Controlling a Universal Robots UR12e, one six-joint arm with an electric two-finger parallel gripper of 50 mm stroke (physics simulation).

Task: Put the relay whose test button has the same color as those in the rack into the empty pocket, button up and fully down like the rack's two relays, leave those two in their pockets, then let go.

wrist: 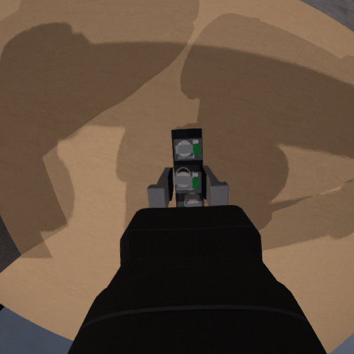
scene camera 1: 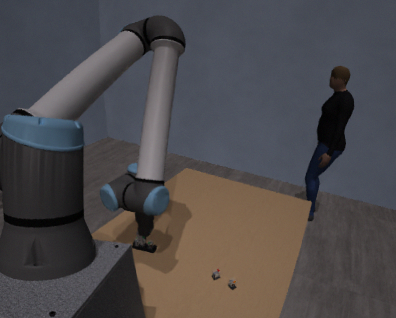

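The black rack lies on the table under the arm. In the wrist view one rack relay with a green button sits in the far pocket. Another rack relay sits at the near end, mostly hidden by the gripper body. My gripper is shut on the green-button relay, which is button up, in line between the two at the middle pocket. Its top looks about level with the far relay's; its bottom is hidden, so full depth cannot be told.
A relay with a red button and a relay with an orange button stand apart from the rack on the tan table. A person stands beyond the table's far right corner.
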